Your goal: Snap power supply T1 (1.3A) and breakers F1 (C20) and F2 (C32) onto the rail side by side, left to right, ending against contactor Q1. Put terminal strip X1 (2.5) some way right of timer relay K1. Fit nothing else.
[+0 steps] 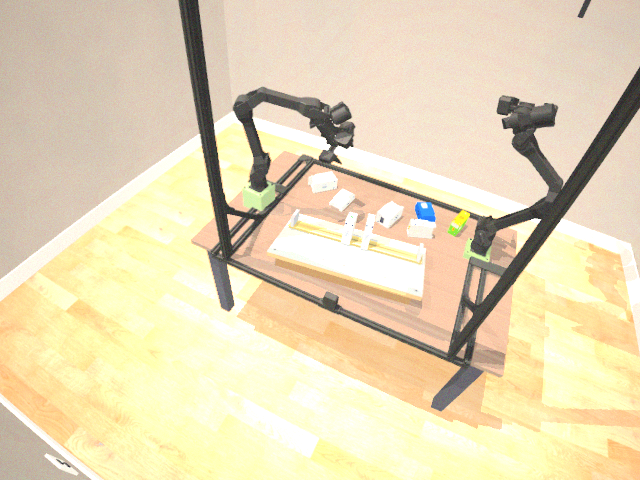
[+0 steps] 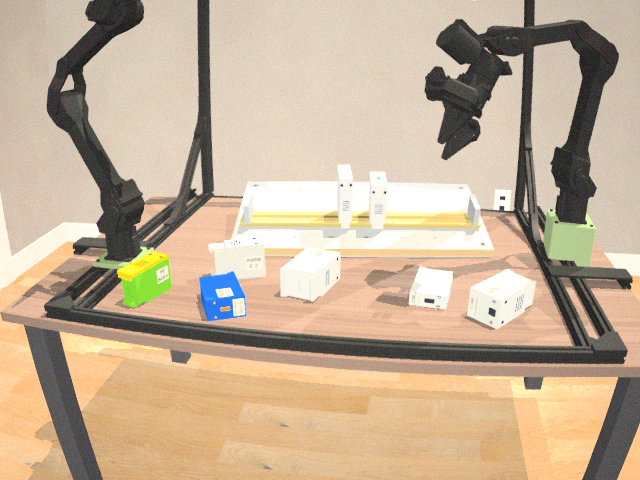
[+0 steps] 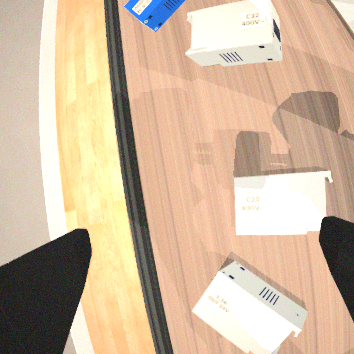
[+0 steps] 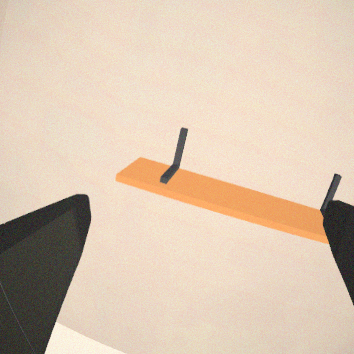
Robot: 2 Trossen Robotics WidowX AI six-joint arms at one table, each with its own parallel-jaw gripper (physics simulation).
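Places are measured from the left arm's base along level axes (x up, y ahead, z left), in centimetres.
Pixels of known places: left gripper, between the fingertips: [image 1: 347,155] [image 2: 441,151] [image 3: 207,236]; right gripper, between the fingertips: [image 1: 531,102] [image 4: 212,211]; left arm's base, origin of its link: [image 1: 258,186] [image 2: 571,218]; right arm's base, origin of its link: [image 1: 478,249] [image 2: 123,255].
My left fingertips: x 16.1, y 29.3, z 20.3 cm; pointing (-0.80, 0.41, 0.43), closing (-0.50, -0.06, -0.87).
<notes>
Ahead of a thing's pixels: the offset from my left fingertips to its top centre. "spot": to the spot under its first point.
Power supply T1 {dx -20.5, dy -13.0, dz +6.6 cm} [image 1: 323,181] [image 2: 498,298] [image 3: 245,305], breaker F1 (C20) {dx -23.2, dy +0.0, dz +2.0 cm} [image 1: 342,199] [image 2: 431,288] [image 3: 280,205] and breaker F2 (C32) {dx -20.5, dy +22.0, dz +4.4 cm} [image 1: 390,214] [image 2: 310,273] [image 3: 235,35] lie apart on the table. Two white modules {dx -10.3, dy +14.0, dz -20.7 cm} [image 1: 349,228] {spot: dx -14.8, dy +20.0, dz -15.6 cm} [image 2: 345,198] stand on the rail [image 2: 289,219] with a gap between them; their labels are too small to tell Q1 from K1. Terminal strip X1 cannot be told by its label. My left gripper [image 2: 443,149] [image 3: 207,236] is open and empty, high above the table. My right gripper [image 4: 212,211] is open and empty, raised, facing the wall.
A pale box {dx -19.1, dy +37.1, dz +3.0 cm} [image 1: 421,228] [image 2: 240,260] with a blurred label, a blue box {dx -22.0, dy +35.2, dz +15.5 cm} [image 1: 424,210] [image 2: 222,296] [image 3: 155,10] and a green-yellow block {dx -19.1, dy +50.3, dz +16.4 cm} [image 1: 458,222] [image 2: 146,281] are on the table. End stops flank the rail. A black frame surrounds the work area. An orange shelf [image 4: 225,197] is on the wall.
</notes>
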